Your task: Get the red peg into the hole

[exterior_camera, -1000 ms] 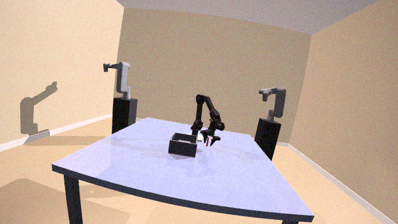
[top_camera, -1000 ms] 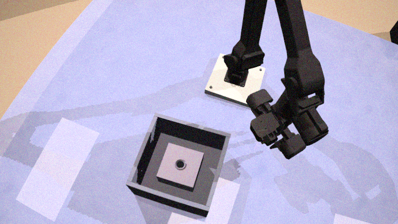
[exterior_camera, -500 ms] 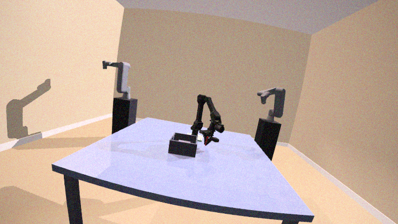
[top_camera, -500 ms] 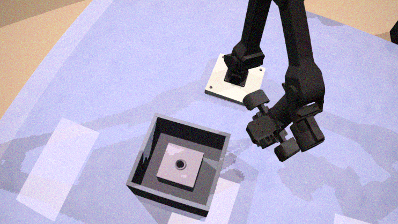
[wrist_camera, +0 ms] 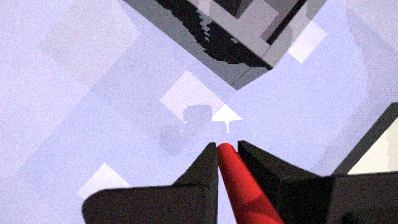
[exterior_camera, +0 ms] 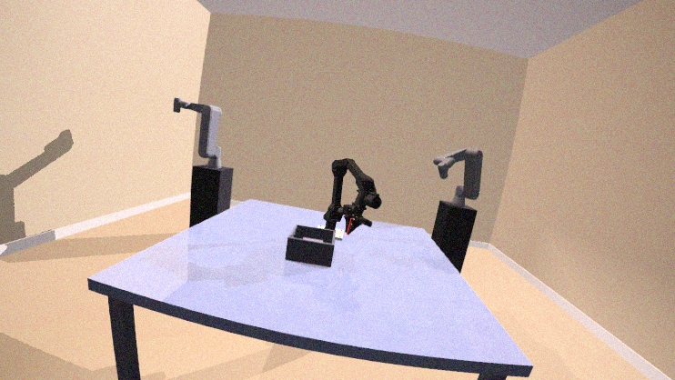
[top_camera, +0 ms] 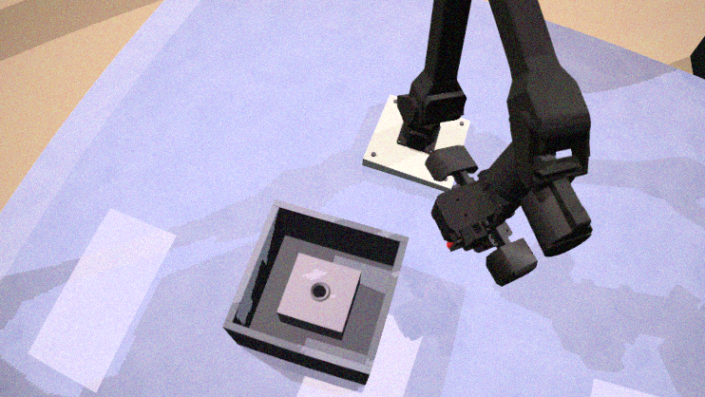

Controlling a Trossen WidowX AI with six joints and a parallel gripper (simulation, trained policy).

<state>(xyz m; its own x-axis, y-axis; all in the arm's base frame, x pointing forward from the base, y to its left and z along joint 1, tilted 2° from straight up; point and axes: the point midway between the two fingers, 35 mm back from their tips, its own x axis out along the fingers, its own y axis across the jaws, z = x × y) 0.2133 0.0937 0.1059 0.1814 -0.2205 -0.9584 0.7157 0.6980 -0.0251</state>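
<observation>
My gripper tip is 11 cm short of the grey plate, 15 cm to the left of it and 4 cm above it. From my gripper tip the other things lie so: red peg: 1 cm behind, 1 cm to the left, 3 cm above; dark grey box: 11 cm ahead, 15 cm to the right, 6 cm below.
</observation>
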